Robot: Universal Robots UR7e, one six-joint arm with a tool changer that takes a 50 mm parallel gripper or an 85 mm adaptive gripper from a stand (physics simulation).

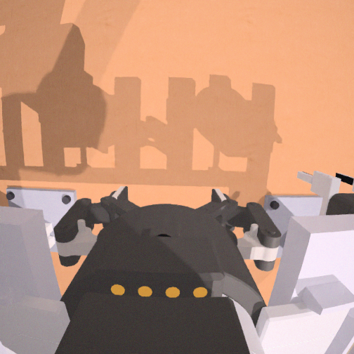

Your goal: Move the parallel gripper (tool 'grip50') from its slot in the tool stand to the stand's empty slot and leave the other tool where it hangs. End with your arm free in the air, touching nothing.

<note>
I see an adaptive gripper (168,250) and a tool stand (308,271).
</note>
